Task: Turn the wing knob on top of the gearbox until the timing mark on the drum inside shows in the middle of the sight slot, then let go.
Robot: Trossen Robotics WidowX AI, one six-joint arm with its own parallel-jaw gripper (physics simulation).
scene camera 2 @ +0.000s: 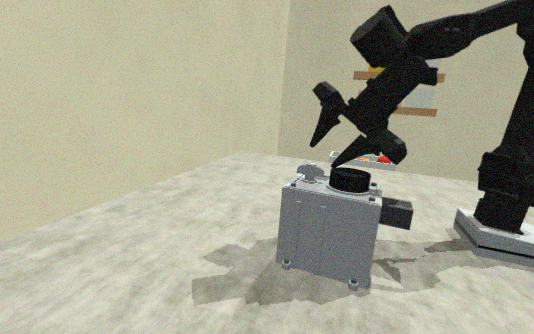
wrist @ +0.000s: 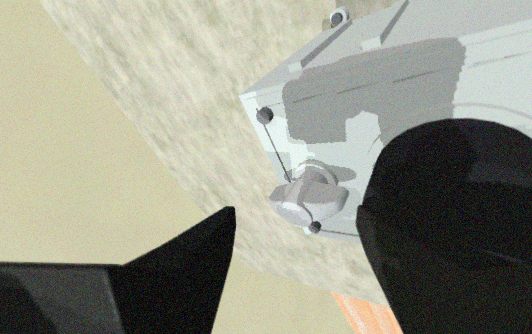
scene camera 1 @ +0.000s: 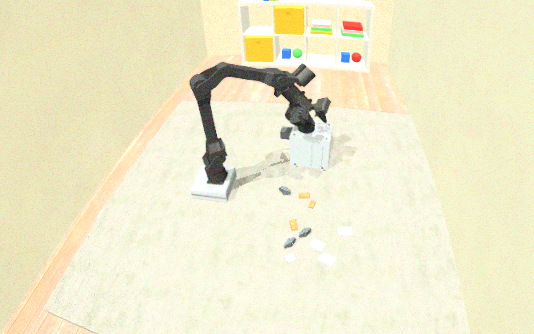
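Pixels of known places: gripper, fingertip midpoint: (scene camera 2: 321, 156) (wrist: 295, 215) (scene camera 1: 320, 123); arm's base, link origin: (scene camera 2: 496, 224) (scene camera 1: 217, 178).
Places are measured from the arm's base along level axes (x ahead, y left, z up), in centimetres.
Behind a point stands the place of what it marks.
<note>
The gearbox (scene camera 1: 310, 150) @[x 31.5, y 16.4, z 4.0 cm] (scene camera 2: 327, 230) @[x 30.8, y 28.8, z 3.2 cm] (wrist: 330, 120) @[x 33.6, y 19.1, z 8.8 cm] is a pale grey box standing upright on the mat. The wing knob (scene camera 2: 310, 172) @[x 35.4, y 23.6, z 10.7 cm] (wrist: 320, 197) @[x 34.3, y 22.1, z 11.1 cm] is small and grey, near one edge of its top. My gripper (scene camera 1: 316, 126) @[x 34.3, y 21.2, z 13.2 cm] (scene camera 2: 322, 156) @[x 34.3, y 21.2, z 13.2 cm] (wrist: 295, 215) @[x 34.3, y 21.2, z 13.2 cm] is open and empty, tilted above the gearbox top. In the wrist view the knob shows between the fingertip lines, farther off than the tips; the right finger overlaps the black round cap. In scene camera 2 the lower fingertip is just above the cap's edge, beside the knob. The sight slot, drum and timing mark cannot be made out.
The black round cap (scene camera 2: 350, 181) @[x 28.6, y 26.1, z 10.9 cm] (wrist: 440, 145) @[x 29.0, y 19.7, z 10.9 cm] stands on the gearbox top beside the knob. A black block (scene camera 1: 286, 132) @[x 21.6, y 21.1, z 7.8 cm] (scene camera 2: 396, 213) @[x 21.4, y 25.3, z 6.8 cm] sticks out of the gearbox's side. Grey pieces (scene camera 1: 285, 190) @[x 24.8, y 0.6, z -2.3 cm], orange pieces (scene camera 1: 304, 195) @[x 31.6, y 1.0, z -4.2 cm] and white squares (scene camera 1: 345, 231) @[x 47.2, y -12.5, z -4.5 cm] lie on the mat (scene camera 1: 200, 260) @[x 4.4, y -32.0, z -4.8 cm].
</note>
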